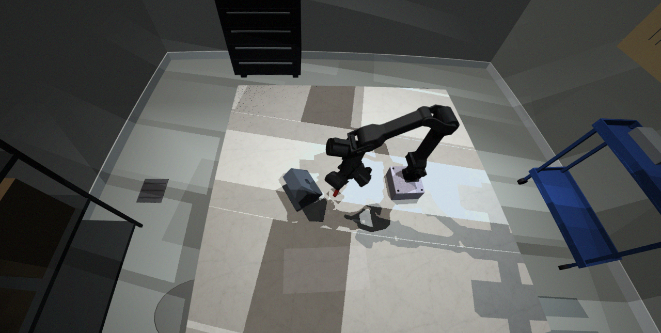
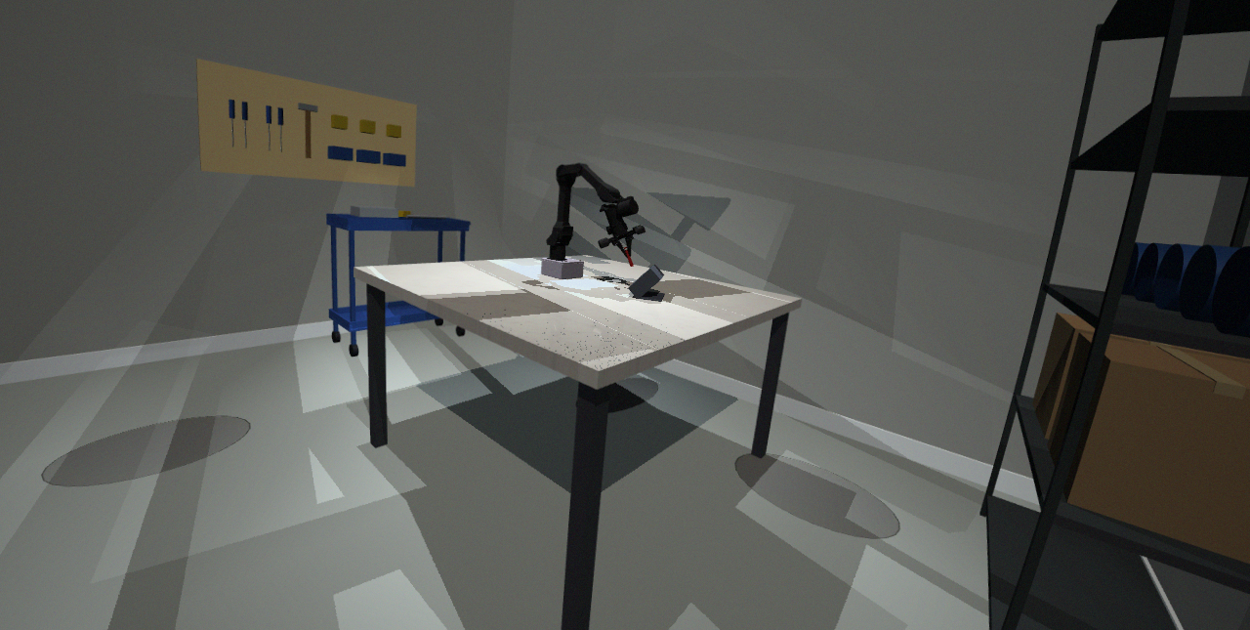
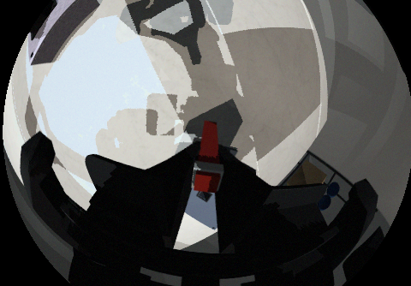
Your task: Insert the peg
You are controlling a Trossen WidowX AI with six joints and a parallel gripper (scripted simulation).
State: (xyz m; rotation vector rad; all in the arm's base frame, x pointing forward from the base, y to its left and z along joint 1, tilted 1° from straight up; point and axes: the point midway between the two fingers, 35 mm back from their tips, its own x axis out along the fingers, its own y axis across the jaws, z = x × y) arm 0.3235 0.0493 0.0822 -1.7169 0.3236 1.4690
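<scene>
My gripper tip is now 13 cm short of the sloped panel, 7 cm above it and 6 cm to the left of it. Also, from my gripper tip: red peg 2 cm above, 1 cm behind.
</scene>
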